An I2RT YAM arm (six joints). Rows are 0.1 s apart.
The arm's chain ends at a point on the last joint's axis. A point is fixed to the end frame.
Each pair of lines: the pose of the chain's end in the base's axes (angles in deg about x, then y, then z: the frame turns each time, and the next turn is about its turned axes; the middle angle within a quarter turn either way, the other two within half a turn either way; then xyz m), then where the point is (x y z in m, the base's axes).
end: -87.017 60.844 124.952 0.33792 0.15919 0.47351
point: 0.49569 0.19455 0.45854
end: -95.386 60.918 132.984 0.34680 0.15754 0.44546
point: 0.50325 0.19198 0.41896
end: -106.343 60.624 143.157 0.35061 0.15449 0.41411
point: 0.50452 0.18595 0.37306
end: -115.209 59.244 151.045 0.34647 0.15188 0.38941
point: 0.49700 0.18137 0.33616
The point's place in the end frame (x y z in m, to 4 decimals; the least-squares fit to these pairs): -0.0130 -0.0479 0.1546
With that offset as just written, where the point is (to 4 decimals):
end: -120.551 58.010 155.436 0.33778 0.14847 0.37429
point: 0.4857 0.1764 0.3135
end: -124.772 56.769 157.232 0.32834 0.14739 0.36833
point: 0.4744 0.1737 0.3024
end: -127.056 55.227 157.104 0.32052 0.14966 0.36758
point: 0.4650 0.1764 0.2984
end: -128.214 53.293 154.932 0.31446 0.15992 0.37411
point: 0.4576 0.1889 0.3031
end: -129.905 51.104 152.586 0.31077 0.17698 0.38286
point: 0.4522 0.2080 0.3093
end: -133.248 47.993 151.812 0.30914 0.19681 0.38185
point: 0.4468 0.2290 0.3020
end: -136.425 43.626 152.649 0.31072 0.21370 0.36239
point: 0.4417 0.2484 0.2729
